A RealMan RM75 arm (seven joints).
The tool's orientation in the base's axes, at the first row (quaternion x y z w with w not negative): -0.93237, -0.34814, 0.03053, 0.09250
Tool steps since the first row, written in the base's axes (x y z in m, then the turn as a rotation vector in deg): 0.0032, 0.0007, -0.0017, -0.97, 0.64, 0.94; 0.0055, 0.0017, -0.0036, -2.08, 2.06, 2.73; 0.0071, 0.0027, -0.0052, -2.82, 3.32, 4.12; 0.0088, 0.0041, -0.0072, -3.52, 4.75, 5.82; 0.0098, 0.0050, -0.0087, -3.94, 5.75, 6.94; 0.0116, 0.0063, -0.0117, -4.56, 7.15, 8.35; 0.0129, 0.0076, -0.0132, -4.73, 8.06, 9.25; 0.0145, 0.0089, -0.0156, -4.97, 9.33, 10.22; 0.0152, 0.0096, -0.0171, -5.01, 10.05, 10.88; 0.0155, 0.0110, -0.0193, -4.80, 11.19, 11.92
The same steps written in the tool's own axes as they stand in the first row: 0.0029, 0.0019, 0.0014, -0.31, -1.28, -0.71; 0.0052, 0.0030, 0.0031, -0.20, -3.39, -2.11; 0.0071, 0.0036, 0.0046, 0.07, -5.07, -3.20; 0.0093, 0.0040, 0.0066, 0.49, -6.91, -4.56; 0.0106, 0.0043, 0.0081, 0.84, -8.14, -5.46; 0.0128, 0.0051, 0.0110, 1.30, -9.85, -6.56; 0.0146, 0.0052, 0.0125, 1.77, -10.80, -7.28; 0.0167, 0.0058, 0.0149, 2.43, -12.09, -8.01; 0.0176, 0.0060, 0.0164, 2.88, -12.77, -8.55; 0.0188, 0.0056, 0.0187, 3.79, -13.68, -9.42
